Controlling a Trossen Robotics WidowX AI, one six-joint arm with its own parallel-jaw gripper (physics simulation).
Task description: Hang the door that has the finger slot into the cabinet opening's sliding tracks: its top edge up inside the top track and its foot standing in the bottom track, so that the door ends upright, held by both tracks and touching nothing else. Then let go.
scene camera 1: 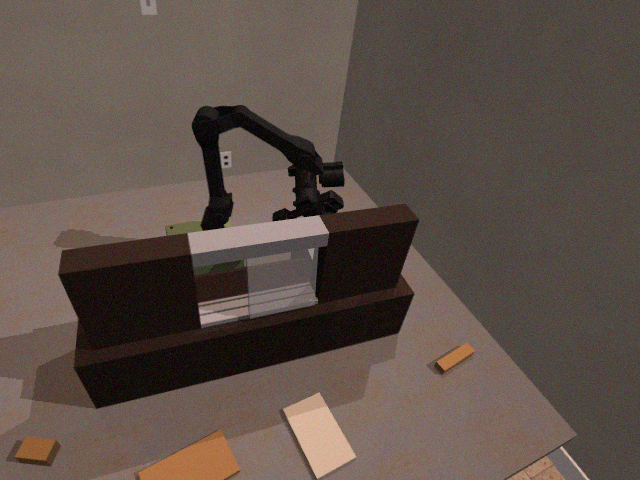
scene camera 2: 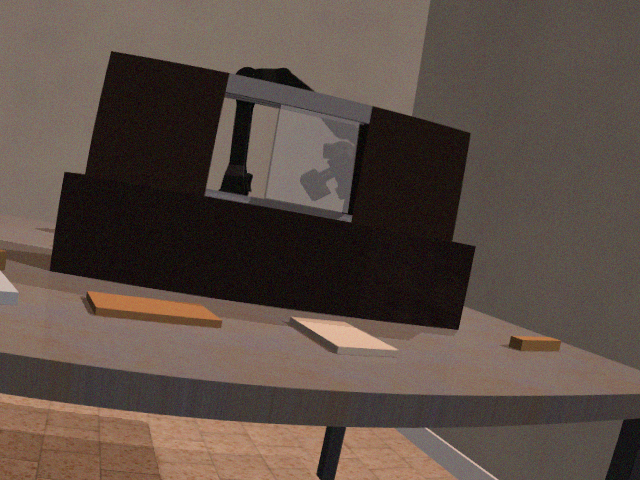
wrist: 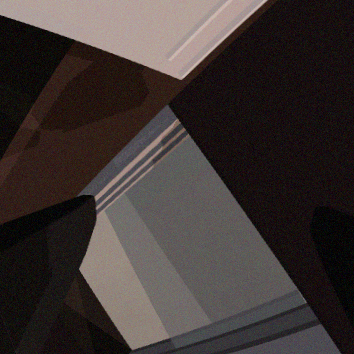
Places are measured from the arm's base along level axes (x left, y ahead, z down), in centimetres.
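Pixels of known places: gripper, fingertip midpoint: (scene camera 2: 343, 183) (wrist: 205, 213).
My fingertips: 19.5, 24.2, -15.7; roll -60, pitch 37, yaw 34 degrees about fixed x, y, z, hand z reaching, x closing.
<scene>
Behind a point stands the place of what it marks, as x, y, z.
A clear grey door pane (scene camera 1: 281, 281) {8.0, 38.2, -18.4} (scene camera 2: 310, 160) {7.8, 38.3, -17.7} (wrist: 230, 225) {13.8, 36.9, -18.4} stands upright in the right part of the cabinet opening. Its top is at the pale top track (scene camera 1: 258, 237) {3.4, 36.3, -29.9} (scene camera 2: 299, 98) {3.8, 38.1, -28.1} and its foot is at the bottom track (scene camera 1: 222, 312) {-4.2, 35.6, -9.2} (scene camera 2: 227, 195) {-5.3, 37.9, -9.1}. I cannot make out a finger slot or which grooves its edges sit in. My gripper (scene camera 2: 333, 191) {19.5, 24.2, -15.7} (wrist: 205, 213) {19.5, 24.2, -15.7} is behind the cabinet on the arm's side, near the right end of the opening. Its fingers stand wide apart in the wrist view, with nothing gripped. The cabinet hides the fingertips in scene camera 1.
The dark cabinet (scene camera 1: 372, 253) {28.7, 38.6, -22.0} (scene camera 2: 413, 180) {27.9, 38.6, -18.1} flanks the opening. A green panel (scene camera 1: 186, 227) {-7.4, -7.2, 0.1} lies behind it near the arm's base. In front lie an orange board (scene camera 1: 196, 459) {-14.7, 58.0, 7.0} (scene camera 2: 155, 308) {-16.0, 61.3, 7.0}, a cream board (scene camera 1: 320, 436) {10.8, 61.6, 7.1} (scene camera 2: 343, 335) {10.3, 62.2, 7.1} and small orange blocks (scene camera 1: 454, 357) {51.3, 54.5, 6.1} (scene camera 1: 37, 449) {-43.3, 47.8, 5.1}.
</scene>
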